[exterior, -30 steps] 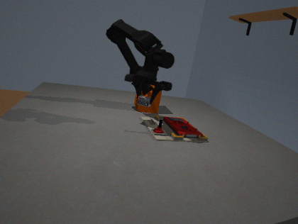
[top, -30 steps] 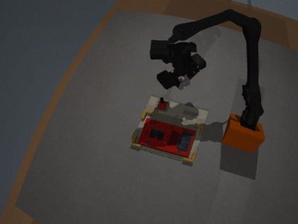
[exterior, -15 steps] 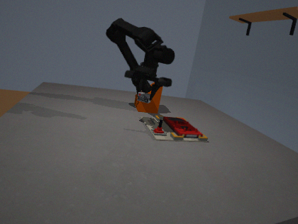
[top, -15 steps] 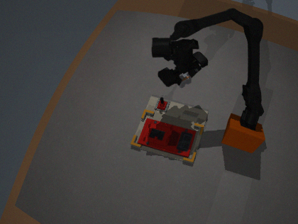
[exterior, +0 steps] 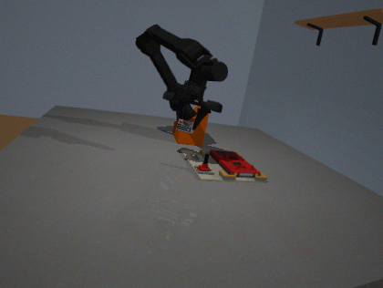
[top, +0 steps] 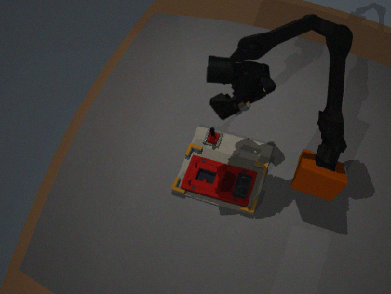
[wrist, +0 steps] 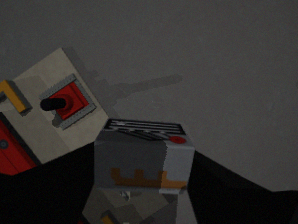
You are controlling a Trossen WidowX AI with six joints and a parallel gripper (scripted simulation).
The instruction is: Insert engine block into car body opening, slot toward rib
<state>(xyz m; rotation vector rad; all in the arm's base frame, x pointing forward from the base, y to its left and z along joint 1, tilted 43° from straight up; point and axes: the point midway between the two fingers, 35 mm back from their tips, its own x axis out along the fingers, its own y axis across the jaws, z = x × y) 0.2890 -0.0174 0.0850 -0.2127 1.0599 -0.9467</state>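
My gripper tip is 8 cm above the stand, 7 cm to the right of it and 6 cm short of it. From my gripper tip the other things lie so: grey engine block: right at my gripper tip.
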